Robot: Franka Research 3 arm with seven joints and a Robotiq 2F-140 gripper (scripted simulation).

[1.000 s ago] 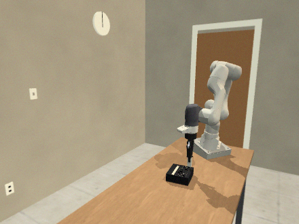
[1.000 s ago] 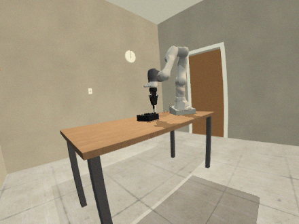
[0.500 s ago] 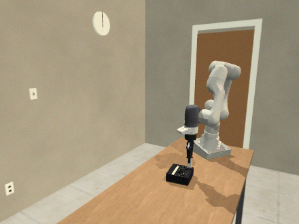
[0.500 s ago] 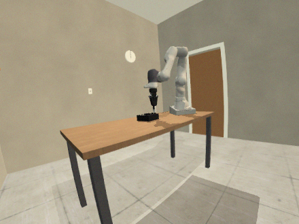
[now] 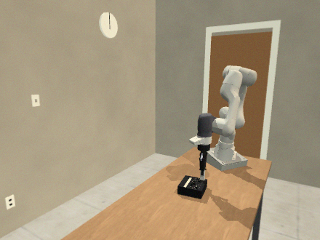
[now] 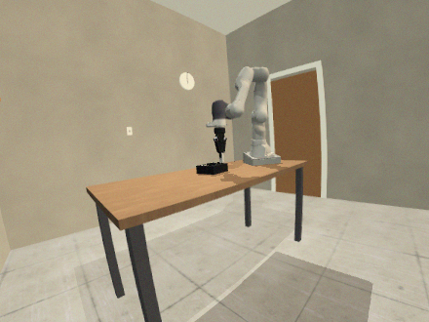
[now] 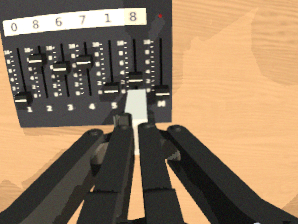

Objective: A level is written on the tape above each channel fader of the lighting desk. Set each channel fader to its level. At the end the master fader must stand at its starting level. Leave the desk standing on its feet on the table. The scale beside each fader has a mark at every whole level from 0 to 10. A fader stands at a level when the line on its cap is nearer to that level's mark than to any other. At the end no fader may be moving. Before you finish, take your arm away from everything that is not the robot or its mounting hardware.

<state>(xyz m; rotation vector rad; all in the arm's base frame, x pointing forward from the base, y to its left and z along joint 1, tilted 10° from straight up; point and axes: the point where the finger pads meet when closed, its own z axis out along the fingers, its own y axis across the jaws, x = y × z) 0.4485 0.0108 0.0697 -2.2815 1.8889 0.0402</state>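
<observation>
The master fader cap is 30 mm below my hand, 20 mm behind it and 10 mm to the right of it.
</observation>
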